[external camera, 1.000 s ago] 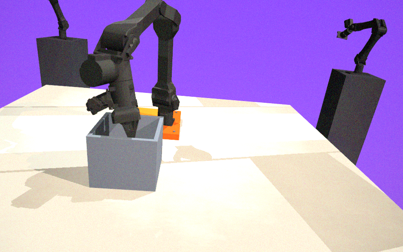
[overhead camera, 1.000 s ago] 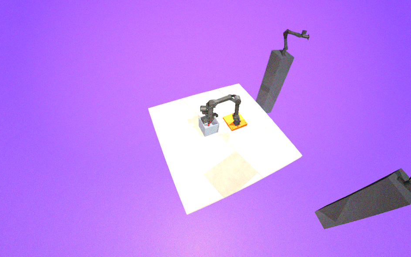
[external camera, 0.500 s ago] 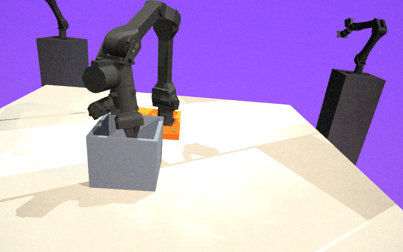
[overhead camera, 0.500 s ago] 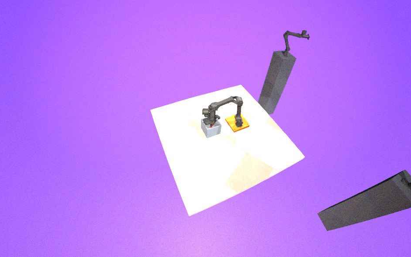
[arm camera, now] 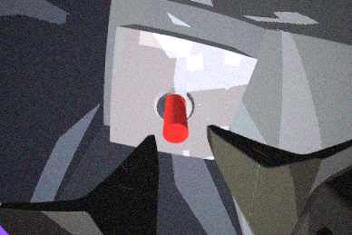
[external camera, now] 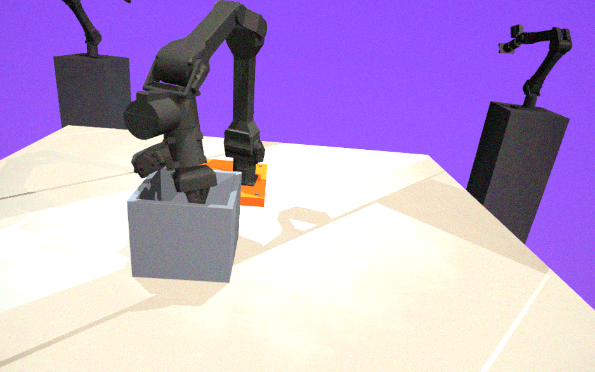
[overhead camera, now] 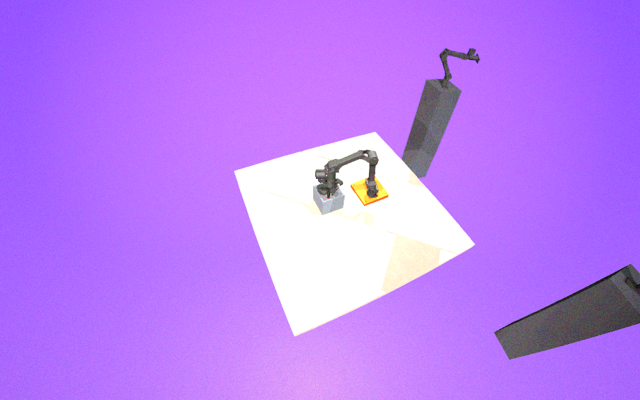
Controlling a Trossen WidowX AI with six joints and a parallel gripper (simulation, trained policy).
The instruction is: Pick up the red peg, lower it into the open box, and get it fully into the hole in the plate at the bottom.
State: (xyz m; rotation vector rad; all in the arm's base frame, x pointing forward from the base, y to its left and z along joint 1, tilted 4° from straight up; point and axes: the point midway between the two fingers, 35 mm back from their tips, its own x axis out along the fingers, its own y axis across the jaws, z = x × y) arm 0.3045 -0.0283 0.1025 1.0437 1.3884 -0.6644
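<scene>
My gripper tip is now 1 cm short of the red peg, 1 cm to the left of it and 3 cm above it. From my gripper tip the other things lie so: plate: 1 cm ahead, 1 cm to the right, 3 cm below.
</scene>
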